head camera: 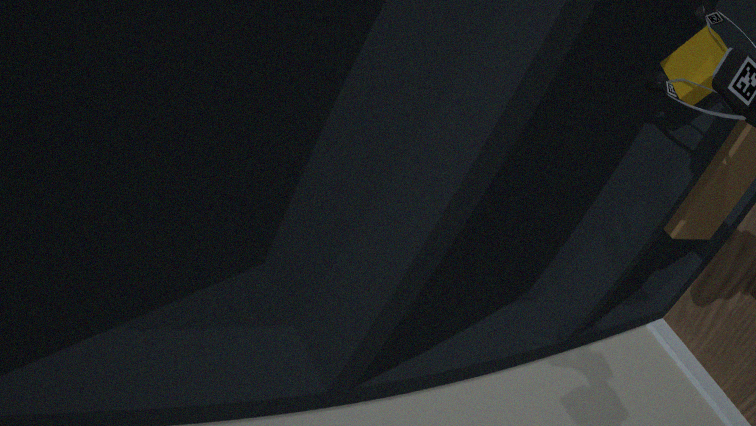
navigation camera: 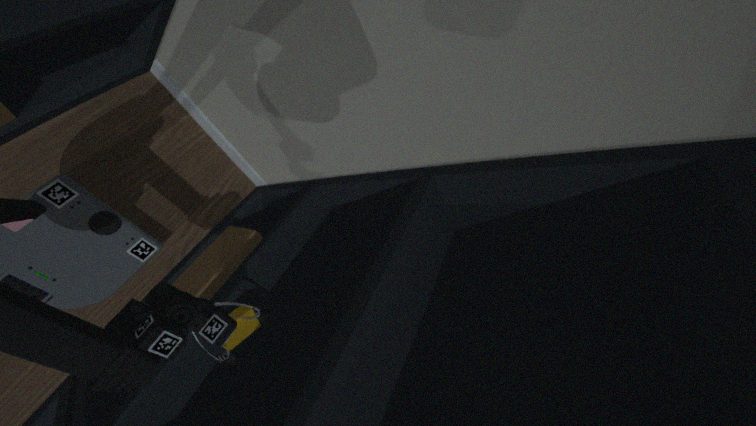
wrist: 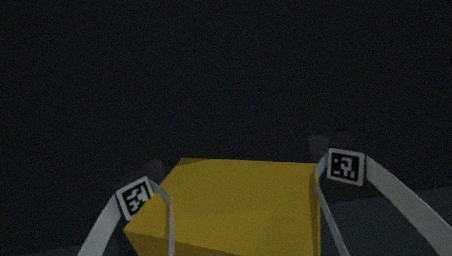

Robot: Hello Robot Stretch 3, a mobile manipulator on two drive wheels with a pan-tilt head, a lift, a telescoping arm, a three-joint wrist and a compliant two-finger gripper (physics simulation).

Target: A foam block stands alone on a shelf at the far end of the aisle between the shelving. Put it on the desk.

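The yellow foam block is between the two fingers of my gripper, which is shut on it. In the head camera view they are at the top right corner. In the navigation camera view they are at the lower left, in front of the dark shelving. In the wrist view the block's top and near side show, with a finger at each side; its lower part is cut off by the frame. The desk cannot be made out in these views.
Dark shelving fills much of the view beside the gripper. A long brown box lies on a shelf close to the gripper. A pale wall meets the wooden floor. My grey base stands near the shelving.
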